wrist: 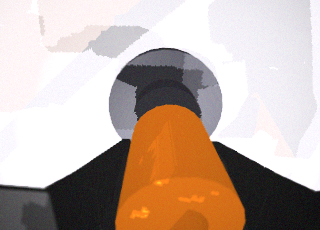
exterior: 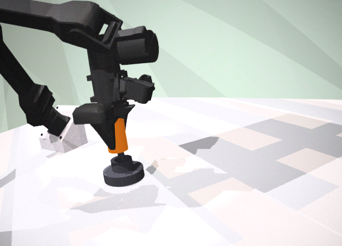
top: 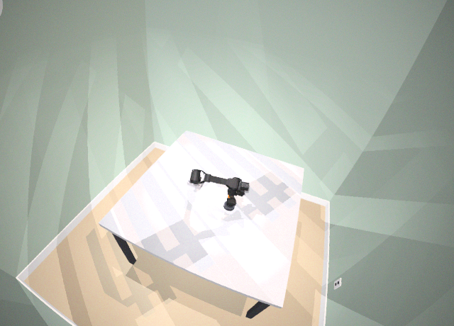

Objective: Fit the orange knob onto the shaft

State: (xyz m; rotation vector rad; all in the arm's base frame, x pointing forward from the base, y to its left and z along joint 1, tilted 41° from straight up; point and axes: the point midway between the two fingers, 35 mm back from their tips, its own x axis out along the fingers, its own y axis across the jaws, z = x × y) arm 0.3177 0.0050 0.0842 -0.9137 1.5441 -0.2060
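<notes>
My gripper tip is 20 mm below the orange knob. The rest, counted from my gripper tip: dark round pedestal 40 mm below.
</notes>
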